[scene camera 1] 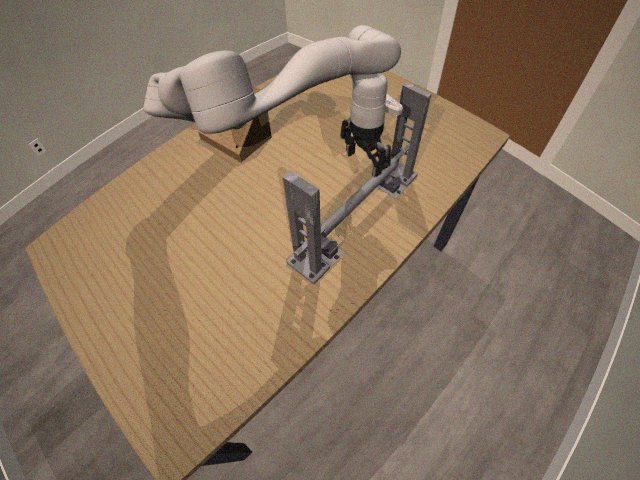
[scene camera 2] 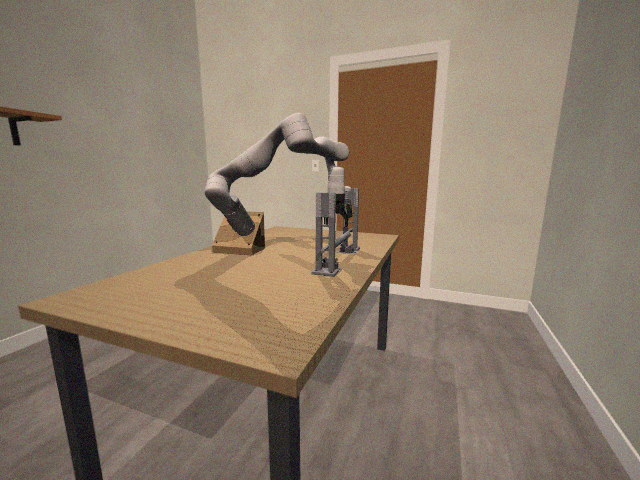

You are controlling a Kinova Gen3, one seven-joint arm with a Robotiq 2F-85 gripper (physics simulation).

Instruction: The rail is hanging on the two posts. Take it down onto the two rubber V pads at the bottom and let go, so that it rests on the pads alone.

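Places are measured from the arm's base along level axes (x ahead, y left, z up), in millimetres.
Pixels of known places: gripper, fingertip midpoint: [scene camera 1: 363, 164]; arm's base, origin of the base link: [scene camera 2: 245, 227].
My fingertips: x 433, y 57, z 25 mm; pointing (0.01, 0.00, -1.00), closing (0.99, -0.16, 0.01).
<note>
Ahead of a thing's pixels: the offset from my fingertips to its middle. "*": to the spot under its first point. Level surfaces: height alone.
The long grey rail @(32 mm ahead, 42 mm right, 52 mm down) [scene camera 1: 354, 200] [scene camera 2: 341, 239] spans the near post @(37 mm ahead, 213 mm right, 12 mm up) [scene camera 1: 314, 235] [scene camera 2: 331, 227] and the far post @(27 mm ahead, 130 mm left, 12 mm up) [scene camera 1: 420, 129] [scene camera 2: 356, 217], low on both and above their bases. It looks roughly level; its seats in the slots are too small to make out. A dark pad block @(* 60 mm ahead, 189 mm right, 96 mm down) [scene camera 1: 329, 248] sits at the near post's foot and another pad block @(* 44 mm ahead, 84 mm left, 104 mm down) [scene camera 1: 391, 183] at the far post's foot, both below the rail. My gripper [scene camera 1: 364, 161] is open and points down near the far post, one finger overlapping the rail's far part in view. In the scene camera 2 view the posts partly hide the gripper.
A wooden wedge-shaped block [scene camera 1: 222, 143] [scene camera 2: 232, 250] stands on the table @(138 mm down) [scene camera 1: 217, 289] [scene camera 2: 170, 310] beneath the arm's base side. The posts stand near the table's long edge. My arm reaches over the table from the wedge side. A brown door [scene camera 2: 387, 155] is behind.
</note>
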